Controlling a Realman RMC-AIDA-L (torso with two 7-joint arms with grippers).
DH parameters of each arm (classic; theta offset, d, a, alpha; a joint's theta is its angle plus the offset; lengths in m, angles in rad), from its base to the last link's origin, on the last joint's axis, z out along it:
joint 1: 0 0.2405 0 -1.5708
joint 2: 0 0 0 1.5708
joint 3: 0 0.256 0 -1.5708
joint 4: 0 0 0 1.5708
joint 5: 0 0.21 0 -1.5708
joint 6: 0 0 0 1.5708
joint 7: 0 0.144 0 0
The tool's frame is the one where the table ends.
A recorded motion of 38 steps. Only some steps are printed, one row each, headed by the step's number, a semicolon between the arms.
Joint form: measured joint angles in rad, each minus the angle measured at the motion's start. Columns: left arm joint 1, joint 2, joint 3, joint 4, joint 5, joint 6, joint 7; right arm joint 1, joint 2, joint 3, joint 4, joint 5, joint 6, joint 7.
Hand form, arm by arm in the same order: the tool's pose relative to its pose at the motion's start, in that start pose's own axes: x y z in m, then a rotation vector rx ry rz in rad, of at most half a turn. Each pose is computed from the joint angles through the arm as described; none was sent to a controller.
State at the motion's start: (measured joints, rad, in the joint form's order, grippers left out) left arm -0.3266 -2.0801 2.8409 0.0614 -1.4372 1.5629 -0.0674; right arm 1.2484 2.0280 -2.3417 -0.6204 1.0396 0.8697 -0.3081
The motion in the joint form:
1: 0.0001 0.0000 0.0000 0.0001 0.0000 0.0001 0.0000; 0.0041 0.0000 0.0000 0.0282 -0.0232 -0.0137 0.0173
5: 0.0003 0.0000 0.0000 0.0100 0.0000 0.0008 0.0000; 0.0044 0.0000 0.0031 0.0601 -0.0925 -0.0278 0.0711
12: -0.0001 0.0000 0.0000 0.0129 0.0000 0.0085 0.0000; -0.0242 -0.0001 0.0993 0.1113 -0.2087 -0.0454 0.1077
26: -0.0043 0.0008 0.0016 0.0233 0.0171 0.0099 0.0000; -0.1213 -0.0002 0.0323 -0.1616 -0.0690 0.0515 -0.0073
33: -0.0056 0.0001 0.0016 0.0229 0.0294 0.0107 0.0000; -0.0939 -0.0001 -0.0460 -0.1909 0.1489 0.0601 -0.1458
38: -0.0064 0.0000 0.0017 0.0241 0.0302 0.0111 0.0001; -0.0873 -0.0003 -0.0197 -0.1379 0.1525 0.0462 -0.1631
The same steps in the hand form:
1: 0.0000 0.0000 0.0000 0.0001 0.0000 -0.0001; 0.0035 -0.0089 0.0014 0.0333 0.0088 0.0173
5: 0.0001 0.0021 0.0002 0.0000 0.0019 -0.0099; 0.0105 -0.0232 0.0028 0.0987 0.0287 0.0475
12: 0.0013 0.0028 0.0004 -0.0008 0.0103 -0.0128; 0.0254 -0.0470 0.0040 0.1637 0.0350 0.1338
26: 0.0020 0.0080 0.0023 -0.0222 0.0153 -0.0228; 0.0135 0.0284 0.0028 -0.0775 -0.0157 -0.0340
33: 0.0021 0.0102 0.0027 -0.0353 0.0163 -0.0233; 0.0047 0.0638 -0.0012 -0.2318 -0.0443 -0.1397
38: 0.0023 0.0107 0.0030 -0.0367 0.0174 -0.0245; 0.0060 0.0502 0.0013 -0.2103 -0.0460 -0.1037

